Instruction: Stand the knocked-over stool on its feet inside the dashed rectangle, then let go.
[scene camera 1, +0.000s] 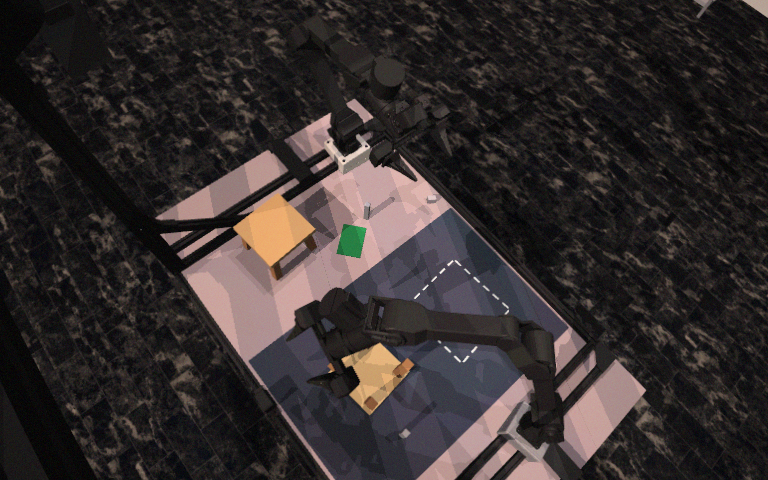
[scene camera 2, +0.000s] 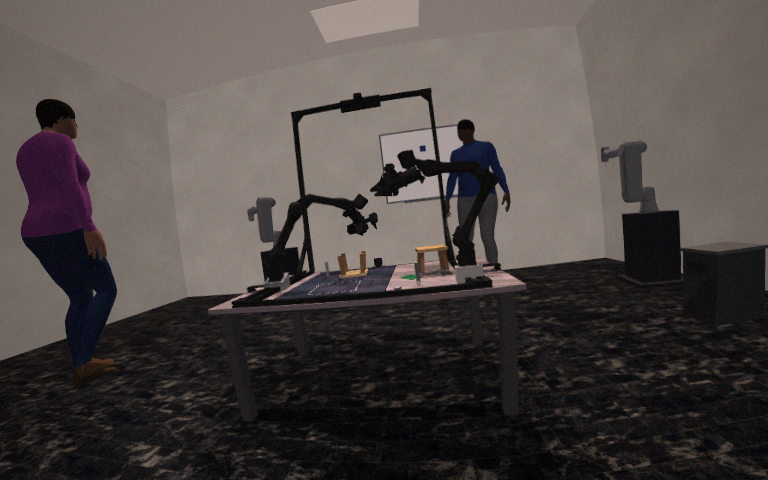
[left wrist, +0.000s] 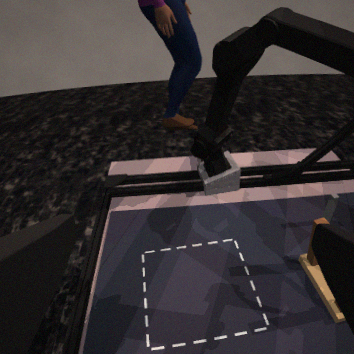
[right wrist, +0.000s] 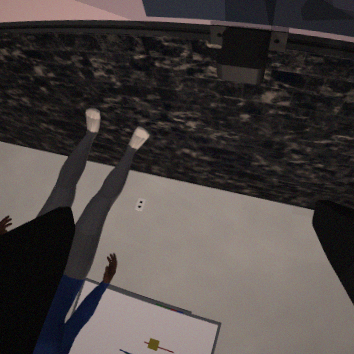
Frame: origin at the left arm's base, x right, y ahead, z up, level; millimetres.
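Seen in the pictures: left gripper, between the fingertips: (scene camera 1: 434, 168) (scene camera 2: 372, 193) (left wrist: 197, 231); right gripper, between the fingertips: (scene camera 1: 297, 360) (scene camera 2: 369, 232) (right wrist: 196, 215); left arm's base, origin of its link: (scene camera 1: 347, 144) (scene camera 2: 467, 265); right arm's base, origin of its link: (scene camera 1: 532, 430) (scene camera 2: 276, 278) (left wrist: 216, 165).
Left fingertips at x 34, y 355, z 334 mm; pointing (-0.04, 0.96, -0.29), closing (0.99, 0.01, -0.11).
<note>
Pixels of each thing's top centre, then the offset from my left fingertips to it. "spot": a spot on its surface instead. Level surfaces: height alone.
- knocked-over stool, centre of its top: (scene camera 1: 371, 365) (scene camera 2: 351, 253) dy +210, dx +299, dz -269 mm
- dark mat, height of its surface: dz -387 mm
- orange stool, centre of its top: (scene camera 1: 274, 228) (scene camera 2: 430, 247) dy -211, dx +293, dz -279 mm
- green square, a spot on its surface: (scene camera 1: 351, 241) (scene camera 2: 410, 276) spot: dy -109, dx +124, dz -390 mm
- thin grey post, centre of its top: (scene camera 1: 367, 204) (scene camera 2: 416, 262) dy -148, dx +44, dz -315 mm
- small white block, centre of its top: (scene camera 1: 432, 197) dy -82, dx -146, dz -371 mm
The knocked-over stool (scene camera 1: 378, 370) (scene camera 2: 353, 273) (left wrist: 321, 290) lies upside down, seat on the dark mat (scene camera 1: 475, 393), legs pointing up. In scene camera 1 it is left of and apart from the dashed rectangle (scene camera 1: 454, 260) (left wrist: 235, 241), which is partly hidden by the right arm there. My right gripper (scene camera 1: 300, 359) (scene camera 2: 369, 228) (right wrist: 196, 215) is open and empty, high above the stool's side, and its parts hide one stool corner in scene camera 1. My left gripper (scene camera 1: 427, 158) (scene camera 2: 373, 190) (left wrist: 197, 231) is open and empty, high above the table.
An orange stool (scene camera 1: 274, 226) (scene camera 2: 431, 247) stands upright on the pink tabletop. Near it are a green square (scene camera 1: 351, 241) (scene camera 2: 409, 277), a thin grey post (scene camera 1: 367, 210) (scene camera 2: 417, 271) and a small white block (scene camera 1: 431, 198). Another grey post (scene camera 1: 404, 433) (scene camera 2: 326, 268) (left wrist: 331, 205) stands on the mat.
</note>
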